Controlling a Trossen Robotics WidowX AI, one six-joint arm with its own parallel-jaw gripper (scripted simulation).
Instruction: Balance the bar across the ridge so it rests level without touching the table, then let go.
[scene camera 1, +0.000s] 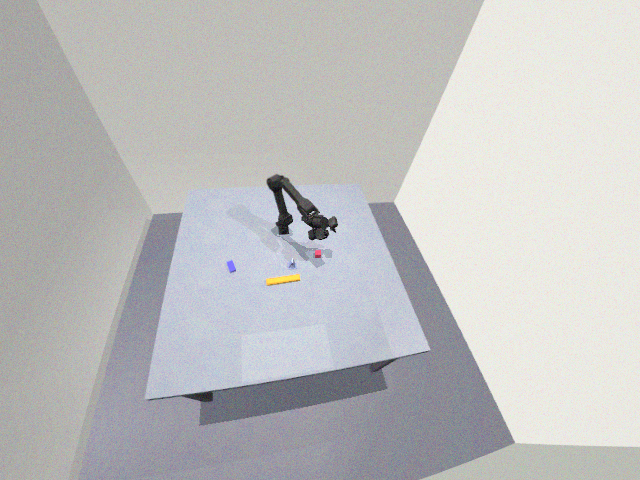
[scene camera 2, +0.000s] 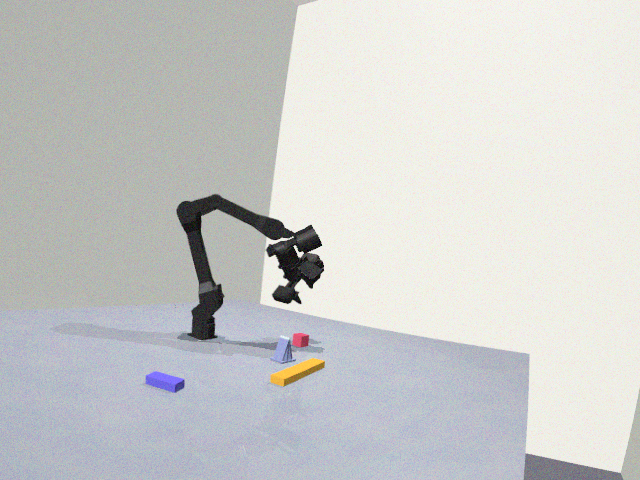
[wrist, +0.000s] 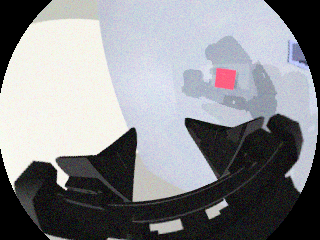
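My gripper (scene camera 2: 305, 295), (wrist: 160, 126) is open and holds nothing. A yellow bar (scene camera 2: 287, 376) is present too; in the wrist view the bar is out of frame.
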